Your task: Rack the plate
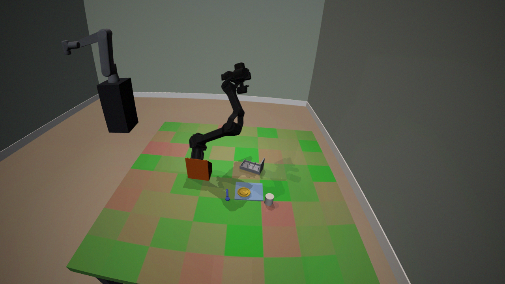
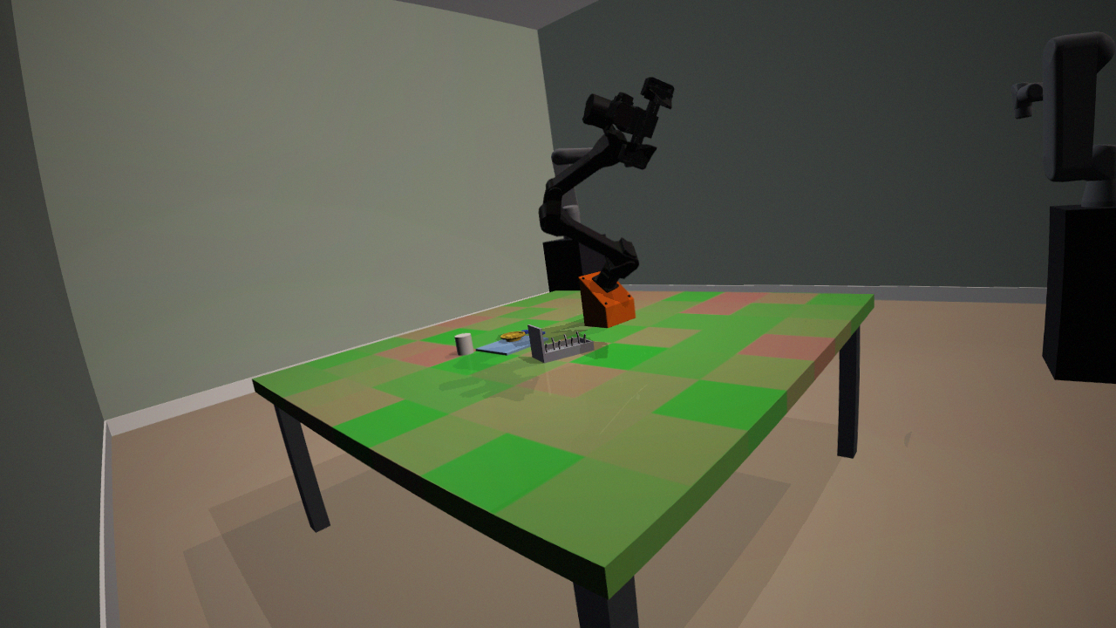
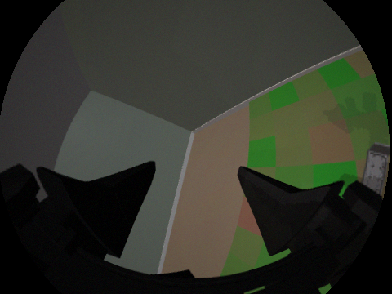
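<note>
Right now my gripper tip is 52 cm to the left of the yellow plate, 45 cm above it and 1 cm past it. Also, from my gripper tip: small blue spoon 54 cm to the right, 47 cm below, 10 cm behind; then grey dish rack 45 cm below, 30 cm to the right, 4 cm ahead; then light blue mat 50 cm to the right, 47 cm below, 2 cm ahead.
</note>
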